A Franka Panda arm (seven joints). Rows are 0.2 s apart.
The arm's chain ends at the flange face. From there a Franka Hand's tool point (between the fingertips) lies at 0.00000 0.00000 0.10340 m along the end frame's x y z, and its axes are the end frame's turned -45 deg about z.
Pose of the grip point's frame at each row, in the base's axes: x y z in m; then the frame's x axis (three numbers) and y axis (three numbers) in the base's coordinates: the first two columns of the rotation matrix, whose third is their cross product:
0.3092 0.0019 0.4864 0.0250 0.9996 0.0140 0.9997 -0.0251 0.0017
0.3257 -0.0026 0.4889 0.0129 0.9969 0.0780 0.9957 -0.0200 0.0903
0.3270 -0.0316 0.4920 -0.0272 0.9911 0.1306 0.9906 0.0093 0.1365
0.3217 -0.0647 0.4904 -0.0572 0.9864 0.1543 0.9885 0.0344 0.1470
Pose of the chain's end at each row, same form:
0.3090 0.0005 0.5898 0.7246 0.6891 0.0111 0.6892 -0.7246 -0.0087
0.3162 -0.0105 0.5916 0.7132 0.6908 0.1190 0.6949 -0.7191 0.0087
0.3131 -0.0454 0.5935 0.6812 0.7074 0.1889 0.7197 -0.6942 0.0042
0.3073 -0.0813 0.5914 0.6585 0.7218 0.2131 0.7394 -0.6732 -0.0052

